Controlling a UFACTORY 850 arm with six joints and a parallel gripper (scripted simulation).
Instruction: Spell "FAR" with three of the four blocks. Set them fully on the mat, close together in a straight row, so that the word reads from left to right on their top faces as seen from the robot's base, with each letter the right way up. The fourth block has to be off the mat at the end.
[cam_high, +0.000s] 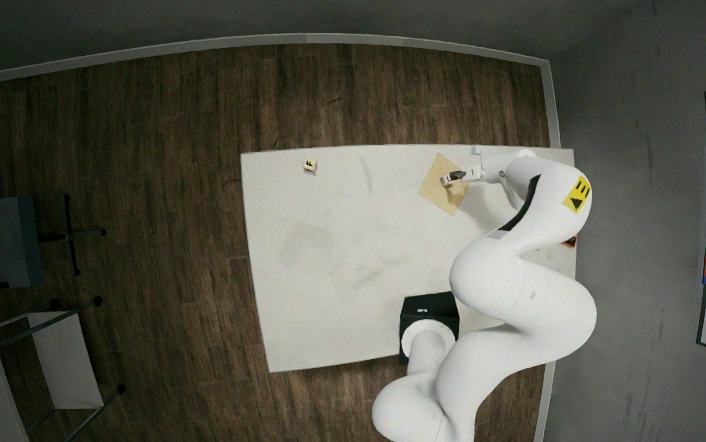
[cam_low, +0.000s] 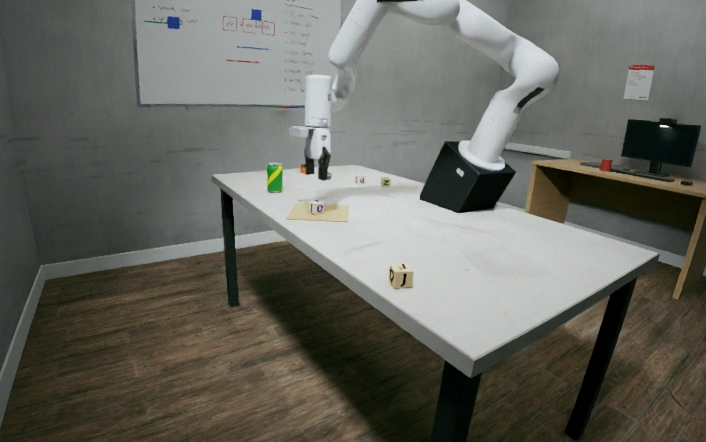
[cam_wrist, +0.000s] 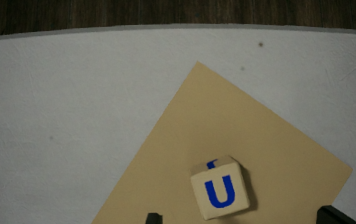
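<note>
Now: the tan mat 140 mm below my hand, 20 mm behind it and 10 mm to the right of it. From my hand the other things lie so: yellow can: 370 mm to the right, 80 mm below, 70 mm behind; dark object: 460 mm to the right, 430 mm behind, 120 mm below; small orange object: 700 mm to the right, 480 mm behind, 120 mm below.
</note>
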